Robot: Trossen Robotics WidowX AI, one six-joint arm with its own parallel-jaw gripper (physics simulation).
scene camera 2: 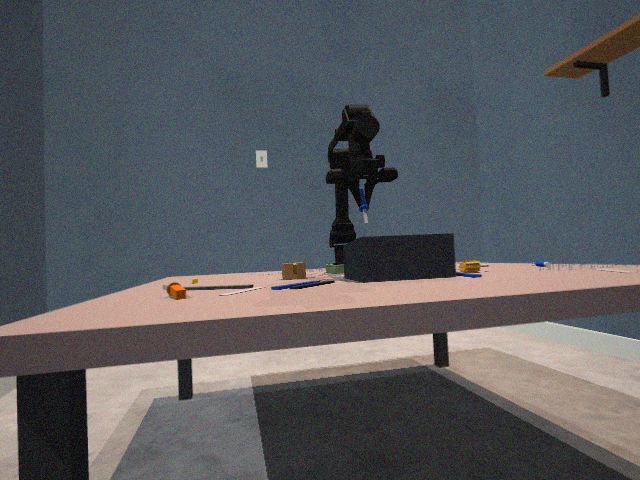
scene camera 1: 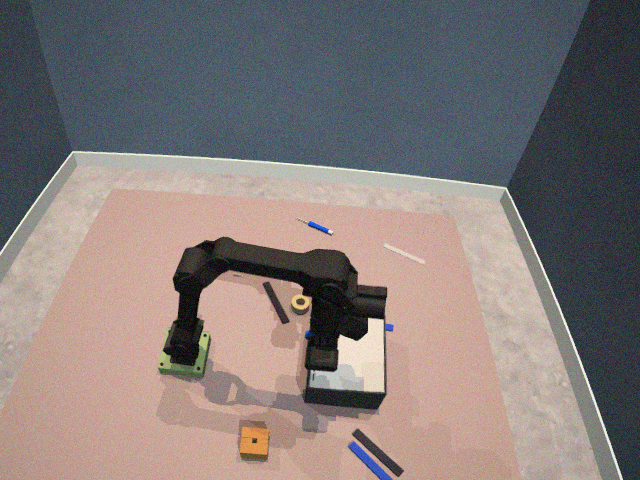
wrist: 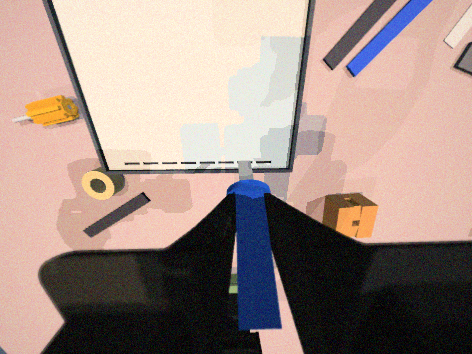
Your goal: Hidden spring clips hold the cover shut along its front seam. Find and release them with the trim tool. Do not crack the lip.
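Frame: origin at the arm's base, x right, y back, z down, level; millimetres.
Seen in the pictures: gripper, between the fingertips: (scene camera 2: 363, 207) (scene camera 1: 321, 346) (wrist: 248, 200); arm's base, origin of its link: (scene camera 2: 343, 263) (scene camera 1: 184, 353) (wrist: 234, 304).
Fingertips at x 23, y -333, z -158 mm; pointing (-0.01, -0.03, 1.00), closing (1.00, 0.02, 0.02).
Observation:
Offsets run from my fingertips to a thing's top centre. "*": to the spot under its first point.
A dark box {dx -50, dy -75, dz +86 mm} (scene camera 2: 403, 257) with a cream cover {* dx -37, dy -113, dz +94 mm} (scene camera 1: 364, 356) (wrist: 170, 75) stands on the table. A row of short dark slots {* dx -64, dy +5, dz +106 mm} (wrist: 188, 163) runs along the cover's edge nearest the arm's base. My gripper (scene camera 2: 363, 205) (wrist: 248, 200) is shut on the blue-handled trim tool {dx +0, dy +4, dz -54 mm} (scene camera 2: 363, 198) (wrist: 256, 260), whose grey blade points down. In scene camera 2 the blade tip is above the box, apart from it. In the wrist view the tip overlaps the slot row near its right end. The fingertips are hidden behind the arm in scene camera 1. No clips show.
A tape roll {dx -230, dy +53, dz +162 mm} (scene camera 1: 300, 304) (wrist: 98, 184) and a dark strip {dx -235, dy +123, dz +182 mm} (scene camera 1: 276, 302) (wrist: 117, 215) lie beside the box's slotted side. An orange block {dx +181, dy +124, dz +142 mm} (scene camera 1: 254, 442) (scene camera 2: 293, 270) (wrist: 350, 216) stands nearby. A yellow tool {dx -283, dy -57, dz +155 mm} (scene camera 2: 469, 266) (wrist: 52, 110), a blue strip {dx +208, dy -151, dz +181 mm} (scene camera 1: 369, 461) (wrist: 387, 37) and a blue screwdriver {dx -562, dy +35, dz +170 mm} (scene camera 1: 320, 227) lie around.

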